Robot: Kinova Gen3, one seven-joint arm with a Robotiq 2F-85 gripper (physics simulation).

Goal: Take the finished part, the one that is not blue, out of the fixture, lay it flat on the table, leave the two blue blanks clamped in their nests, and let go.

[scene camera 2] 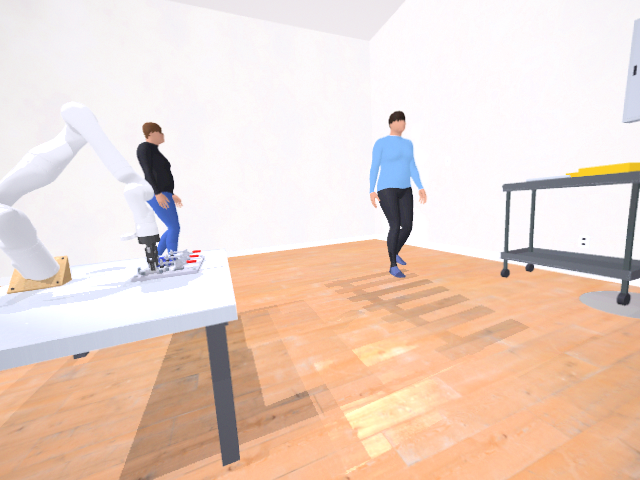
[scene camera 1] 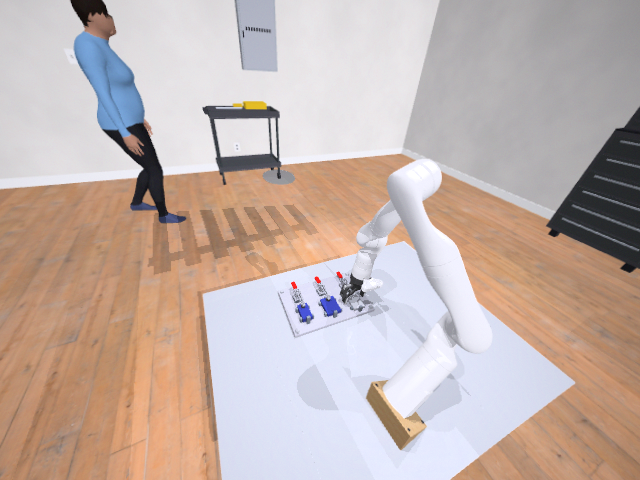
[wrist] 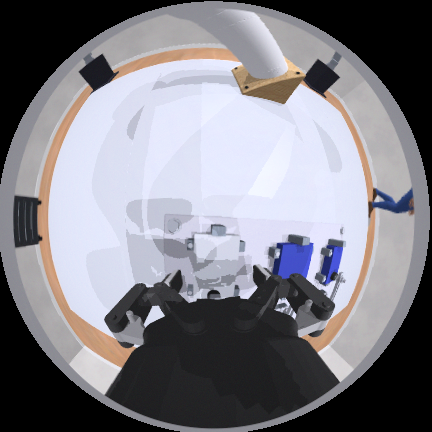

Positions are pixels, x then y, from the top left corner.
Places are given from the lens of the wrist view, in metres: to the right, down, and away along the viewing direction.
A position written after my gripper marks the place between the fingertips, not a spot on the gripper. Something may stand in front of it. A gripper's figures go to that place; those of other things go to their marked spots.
my gripper point(wrist: 216, 275): 0.00, 0.07, 0.14
wider blue blank point(wrist: 293, 258): 0.10, 0.05, 0.14
finished part point(wrist: 215, 258): 0.00, 0.04, 0.13
fixture plate point(wrist: 258, 234): 0.06, 0.02, 0.15
The marked spots on the finished part and the wider blue blank are 0.10 m apart.
